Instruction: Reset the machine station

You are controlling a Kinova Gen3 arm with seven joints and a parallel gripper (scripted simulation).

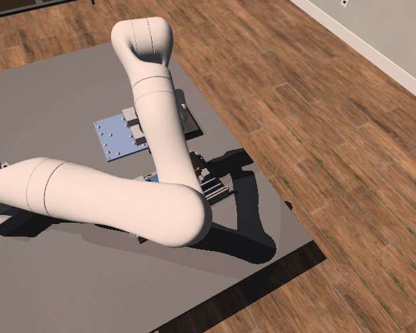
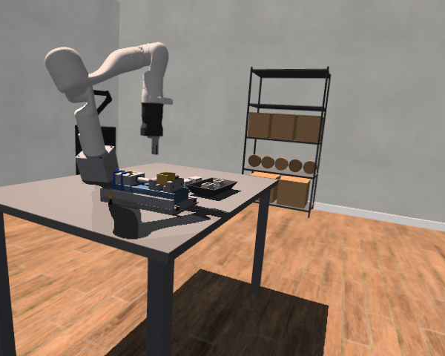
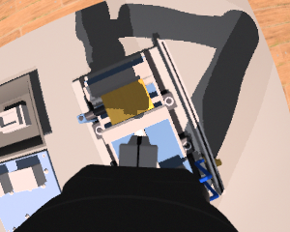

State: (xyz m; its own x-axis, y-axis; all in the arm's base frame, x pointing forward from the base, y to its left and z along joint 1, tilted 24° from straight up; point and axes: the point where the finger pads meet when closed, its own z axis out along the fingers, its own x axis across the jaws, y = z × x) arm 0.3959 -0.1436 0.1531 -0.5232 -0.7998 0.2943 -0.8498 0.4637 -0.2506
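Now: hand 50 mm short of the yellow brass blank, 10 mm to the left of it and 100 mm above it. Round my hand: vise: 10 mm behind, 160 mm below; fixed jaw: 90 mm ahead, 10 mm to the right, 120 mm below; infeed plate: 300 mm to the left, 190 mm below.
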